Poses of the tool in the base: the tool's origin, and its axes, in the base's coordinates. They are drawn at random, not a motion.
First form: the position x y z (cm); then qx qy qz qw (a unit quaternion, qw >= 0).
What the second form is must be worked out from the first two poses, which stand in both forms.
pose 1, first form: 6.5 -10.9 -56.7 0.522 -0.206 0.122 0.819
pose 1, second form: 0.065 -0.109 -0.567 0.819 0.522 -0.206 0.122
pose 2, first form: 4.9 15.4 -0.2 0.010 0.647 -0.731 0.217
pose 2, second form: 0.049 0.154 -0.002 0.217 0.010 0.647 -0.731
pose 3, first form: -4.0 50.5 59.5 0.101 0.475 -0.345 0.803
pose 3, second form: -0.040 0.505 0.595 0.803 0.101 0.475 -0.345
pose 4, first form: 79.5 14.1 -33.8 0.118 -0.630 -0.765 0.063
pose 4, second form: 0.795 0.141 -0.338 0.063 0.118 -0.630 -0.765
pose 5, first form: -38.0 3.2 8.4 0.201 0.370 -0.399 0.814
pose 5, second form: -0.380 0.032 0.084 0.814 0.201 0.370 -0.399
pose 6, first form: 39.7 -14.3 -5.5 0.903 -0.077 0.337 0.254
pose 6, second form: 0.397 -0.143 -0.055 0.254 0.903 -0.077 0.337
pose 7, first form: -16.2 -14.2 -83.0 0.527 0.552 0.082 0.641
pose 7, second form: -0.162 -0.142 -0.830 0.641 0.527 0.552 0.082
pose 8, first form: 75.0 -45.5 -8.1 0.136 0.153 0.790 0.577
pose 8, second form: 0.750 -0.455 -0.081 0.577 0.136 0.153 0.790
